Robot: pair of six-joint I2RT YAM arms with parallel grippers.
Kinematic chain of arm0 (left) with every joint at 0, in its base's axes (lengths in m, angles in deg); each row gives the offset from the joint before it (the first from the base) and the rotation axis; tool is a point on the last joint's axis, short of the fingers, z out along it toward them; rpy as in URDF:
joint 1: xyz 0 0 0.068 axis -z
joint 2: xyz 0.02 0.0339 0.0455 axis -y
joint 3: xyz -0.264 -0.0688 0 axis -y
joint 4: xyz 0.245 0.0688 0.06 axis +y
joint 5: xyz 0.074 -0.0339 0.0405 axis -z
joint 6: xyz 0.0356 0 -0.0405 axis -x
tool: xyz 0 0 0 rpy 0 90 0
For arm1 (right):
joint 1: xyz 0 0 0.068 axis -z
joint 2: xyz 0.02 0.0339 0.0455 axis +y
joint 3: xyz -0.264 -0.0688 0 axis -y
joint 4: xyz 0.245 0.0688 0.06 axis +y
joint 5: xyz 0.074 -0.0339 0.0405 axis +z
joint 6: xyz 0.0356 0 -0.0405 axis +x
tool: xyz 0 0 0 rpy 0 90 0
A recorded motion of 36 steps. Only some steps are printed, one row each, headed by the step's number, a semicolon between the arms.
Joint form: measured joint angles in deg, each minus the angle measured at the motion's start. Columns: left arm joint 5, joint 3, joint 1, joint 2, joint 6, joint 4; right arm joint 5, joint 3, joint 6, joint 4, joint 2, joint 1.
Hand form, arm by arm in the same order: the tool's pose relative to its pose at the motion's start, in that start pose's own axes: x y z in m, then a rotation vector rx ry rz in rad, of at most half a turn. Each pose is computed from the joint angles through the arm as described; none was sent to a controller.
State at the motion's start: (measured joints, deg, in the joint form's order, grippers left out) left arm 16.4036 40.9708 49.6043 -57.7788 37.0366 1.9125; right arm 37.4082 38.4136 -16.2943 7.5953 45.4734 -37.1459
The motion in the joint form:
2: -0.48 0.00 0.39 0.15 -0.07 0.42; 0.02 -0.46 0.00 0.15 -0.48 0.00
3: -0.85 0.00 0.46 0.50 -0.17 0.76; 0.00 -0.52 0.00 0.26 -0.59 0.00
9: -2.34 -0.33 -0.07 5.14 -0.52 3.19; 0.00 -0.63 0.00 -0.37 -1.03 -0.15
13: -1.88 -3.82 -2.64 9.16 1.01 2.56; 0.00 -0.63 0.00 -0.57 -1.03 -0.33
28: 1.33 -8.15 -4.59 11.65 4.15 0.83; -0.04 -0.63 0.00 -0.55 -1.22 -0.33
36: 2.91 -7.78 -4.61 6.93 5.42 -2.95; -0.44 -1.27 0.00 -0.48 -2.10 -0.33
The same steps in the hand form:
2: 0.0012 -0.0009 -0.0002 -0.0046 0.0029 0.0020; 0.0018 0.0013 -0.0009 -0.0008 0.0016 0.0014
3: 0.0013 -0.0014 -0.0015 -0.0088 -0.0003 0.0042; 0.0020 0.0015 -0.0012 -0.0007 0.0025 0.0020
9: -0.0008 -0.0058 -0.0199 -0.0172 -0.0471 0.0161; 0.0004 0.0025 -0.0022 0.0004 -0.0106 -0.0087
13: 0.0049 0.0053 -0.0326 -0.0302 -0.0868 -0.0179; 0.0000 0.0029 -0.0019 -0.0018 -0.0137 -0.0114
28: 0.0173 0.0186 -0.0369 -0.0088 -0.0736 -0.0816; -0.0005 0.0032 -0.0025 -0.0005 -0.0157 -0.0132
36: 0.0147 0.0228 -0.0215 0.0072 -0.0491 -0.1066; 0.0014 0.0050 -0.0044 0.0069 -0.0161 -0.0149

